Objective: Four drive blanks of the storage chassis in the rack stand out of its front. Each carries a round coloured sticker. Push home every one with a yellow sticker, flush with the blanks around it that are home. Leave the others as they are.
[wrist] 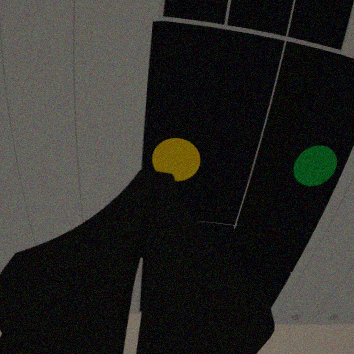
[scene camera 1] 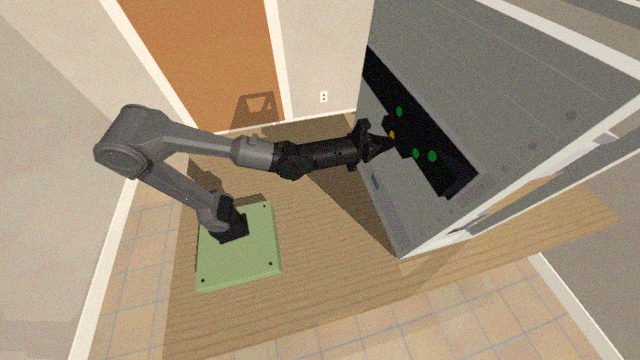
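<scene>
A yellow round sticker (scene camera 1: 391, 134) (wrist: 176, 156) is on a black drive blank at the left of the row in the wrist view. My gripper (scene camera 1: 393, 143) (wrist: 153, 191) is shut, and its fingertips overlap the sticker's lower edge in the wrist view. They are at that blank's front; contact is hard to tell. No seam shows between this blank and the one to its right. A green sticker (wrist: 315, 165) is on a blank further right. Green stickers (scene camera 1: 399, 111) (scene camera 1: 415, 153) (scene camera 1: 432, 156) also show in the scene view. Black on black hides how far each blank stands out.
The grey rack (scene camera 1: 450, 85) rises around the black chassis front. Grey panels (wrist: 40, 125) flank the blanks in the wrist view. My arm stands on a green base plate (scene camera 1: 240, 265) on the wooden table top (scene camera 1: 325, 260). An orange door (scene camera 1: 200, 50) is at the back.
</scene>
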